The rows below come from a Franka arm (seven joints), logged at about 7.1 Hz.
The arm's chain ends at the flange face. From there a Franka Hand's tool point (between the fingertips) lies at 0.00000 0.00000 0.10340 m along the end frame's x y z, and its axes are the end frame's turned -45 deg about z.
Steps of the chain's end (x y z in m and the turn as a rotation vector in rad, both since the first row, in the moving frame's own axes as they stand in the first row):
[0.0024, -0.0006, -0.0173, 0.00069, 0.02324, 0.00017]
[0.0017, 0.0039, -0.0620, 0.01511, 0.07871, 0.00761]
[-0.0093, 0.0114, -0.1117, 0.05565, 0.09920, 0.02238]
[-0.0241, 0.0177, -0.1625, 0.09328, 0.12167, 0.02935]
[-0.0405, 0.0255, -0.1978, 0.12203, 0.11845, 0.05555]
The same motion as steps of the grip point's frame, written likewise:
[0.0039, 0.0029, -0.0173, -0.01595, 0.01692, 0.00017]
[0.0053, 0.0086, -0.0623, -0.04497, 0.06634, 0.00761]
[-0.0034, 0.0048, -0.1124, -0.03079, 0.10950, 0.02238]
[-0.0139, -0.0022, -0.1637, -0.02007, 0.15199, 0.02935]
[-0.0292, -0.0104, -0.1993, 0.00253, 0.17005, 0.05555]

